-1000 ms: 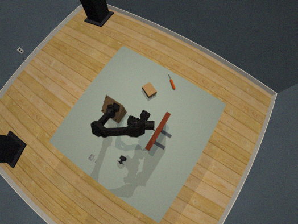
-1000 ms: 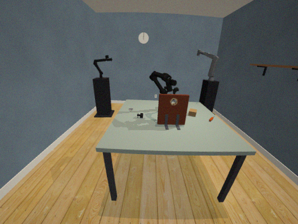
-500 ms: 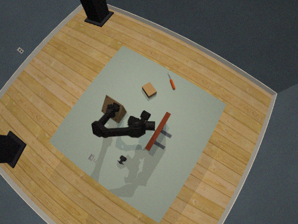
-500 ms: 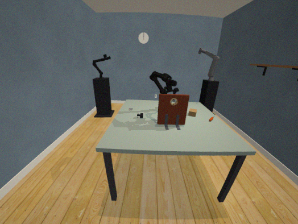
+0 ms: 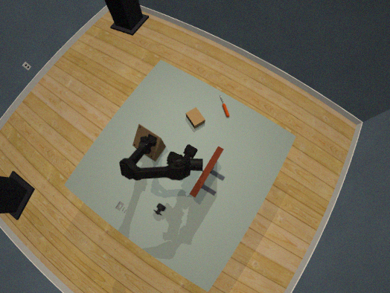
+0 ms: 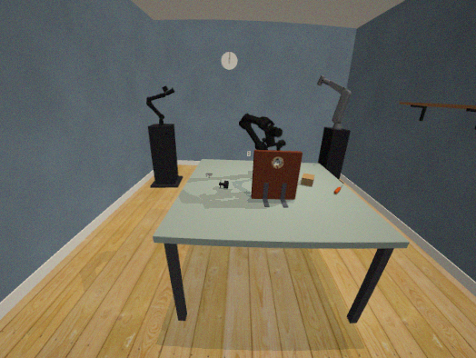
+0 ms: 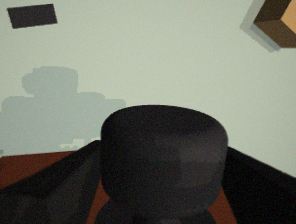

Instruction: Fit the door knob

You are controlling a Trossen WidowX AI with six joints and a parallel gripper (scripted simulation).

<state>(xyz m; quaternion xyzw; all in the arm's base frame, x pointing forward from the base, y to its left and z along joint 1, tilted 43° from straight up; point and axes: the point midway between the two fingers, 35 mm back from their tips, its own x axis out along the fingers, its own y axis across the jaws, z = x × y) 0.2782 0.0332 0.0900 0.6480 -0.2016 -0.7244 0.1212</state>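
Now: hand 4 cm short of the dark door knob, 1 cm to the right of it and 3 cm above it. From my hand the other things lie so: wooden block: 12 cm behind, 35 cm to the left, 26 cm below.
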